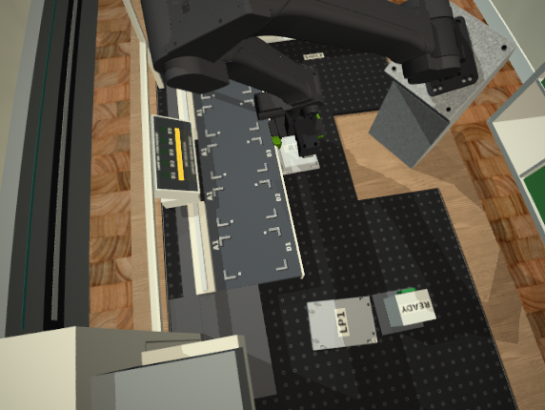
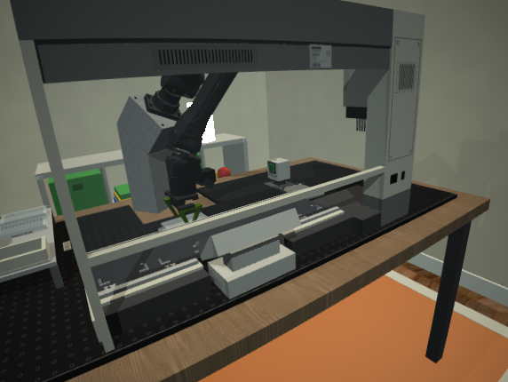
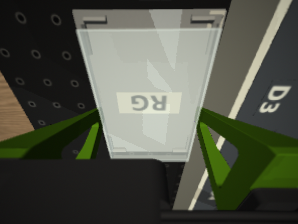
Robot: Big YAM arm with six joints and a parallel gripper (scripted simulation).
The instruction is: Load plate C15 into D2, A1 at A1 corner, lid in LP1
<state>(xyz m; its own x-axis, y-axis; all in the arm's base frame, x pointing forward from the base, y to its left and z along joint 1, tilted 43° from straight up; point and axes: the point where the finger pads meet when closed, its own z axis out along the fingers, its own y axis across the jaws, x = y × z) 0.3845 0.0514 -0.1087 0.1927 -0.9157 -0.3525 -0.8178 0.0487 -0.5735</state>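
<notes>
Now: hand right at the clear plate lid. From my hand the other things lie so: cream reservoir 400 mm to the right, 110 mm ahead, 40 mm above; then regrip nest RG 20 mm below; then shelf label 340 mm to the right, 70 mm behind, 30 mm below.
</notes>
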